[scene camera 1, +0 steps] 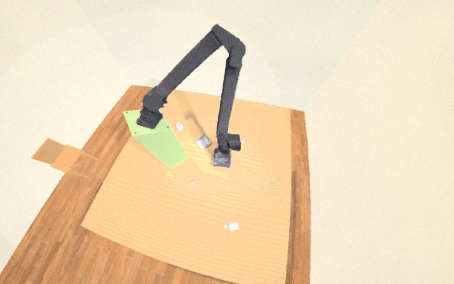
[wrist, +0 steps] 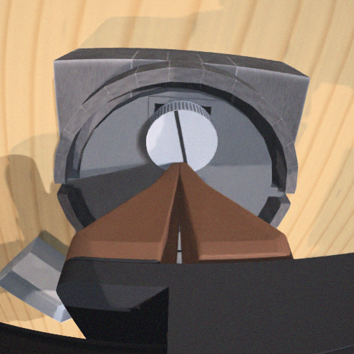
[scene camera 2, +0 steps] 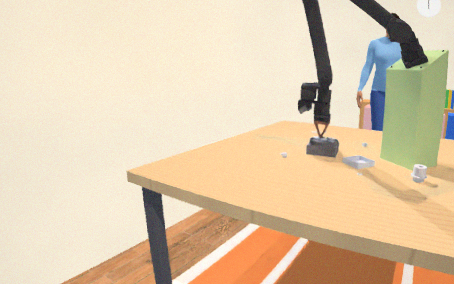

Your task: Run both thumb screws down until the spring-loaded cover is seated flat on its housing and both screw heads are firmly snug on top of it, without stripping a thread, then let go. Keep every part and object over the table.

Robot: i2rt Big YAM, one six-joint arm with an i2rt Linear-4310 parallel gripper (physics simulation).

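Pixels of known places: gripper, between the fingertips: [scene camera 1: 224, 155] [scene camera 2: 320, 137]; arm's base, origin of its link: [scene camera 1: 150, 119] [scene camera 2: 414, 60].
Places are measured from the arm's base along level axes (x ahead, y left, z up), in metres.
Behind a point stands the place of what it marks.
Observation:
The dark grey housing [scene camera 1: 222, 161] [scene camera 2: 320, 149] @[y 0.072, x 0.350, z -0.370 m] [wrist: 82, 92] stands on the table. Inside its raised ring the grey cover [wrist: 110, 147] shows in the wrist view; whether it is seated flat is unclear. One thumb screw [wrist: 182, 137], with a knurled rim and a dark slot, stands on the cover near the ring's upper part. My gripper [scene camera 2: 321, 137] @[y 0.011, x 0.369, z -0.335 m] [wrist: 179, 174] is shut, its brown fingertips together with no screw between them. In the wrist view the tips overlap the lower edge of that screw's head; contact is unclear. The second screw is hidden behind the fingers.
A shallow grey tray [scene camera 1: 203, 142] @[y 0.118, x 0.186, z -0.396 m] [scene camera 2: 358, 162] @[y 0.097, x 0.187, z -0.396 m] [wrist: 37, 280] lies beside the housing. A white knobbed part [scene camera 1: 179, 127] @[y 0.200, x -0.026, z -0.357 m] [scene camera 2: 419, 173] @[y 0.237, x -0.033, z -0.365 m] stands near the green pedestal [scene camera 1: 160, 145] @[y -0.082, x 0.044, z -0.105 m] [scene camera 2: 405, 115] @[y 0.067, x 0.026, z -0.204 m]. A small white piece [scene camera 1: 192, 182] @[y -0.193, x 0.188, z -0.378 m] and a white square [scene camera 1: 234, 226] @[y -0.407, x 0.495, z -0.394 m] lie farther off.

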